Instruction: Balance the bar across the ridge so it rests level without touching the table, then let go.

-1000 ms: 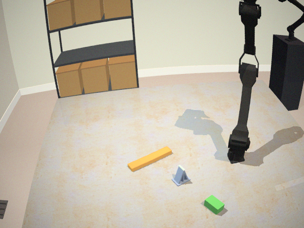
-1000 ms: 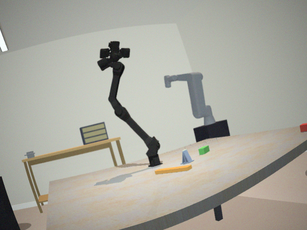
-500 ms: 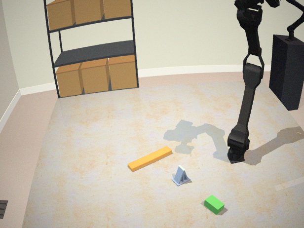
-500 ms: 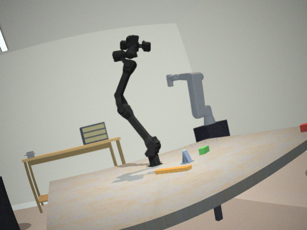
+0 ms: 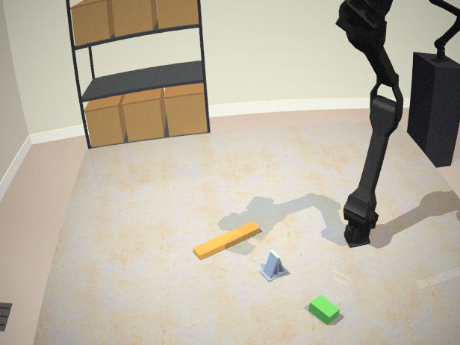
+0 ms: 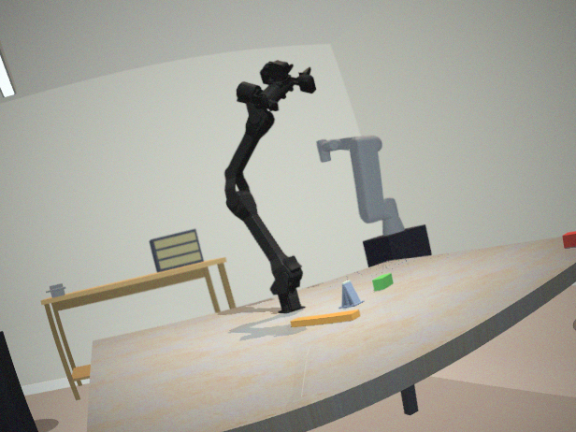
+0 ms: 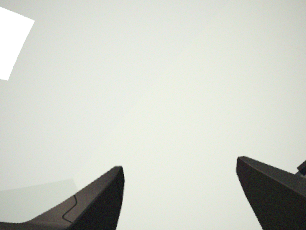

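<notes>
Right now the orange bar is 29 cm ahead of my gripper tip, 27 cm to the right of it and 71 cm below it. Round my gripper tip: green block 10 cm ahead, 2 cm to the left, 70 cm below; red block 69 cm ahead, 29 cm to the left, 70 cm below.
</notes>
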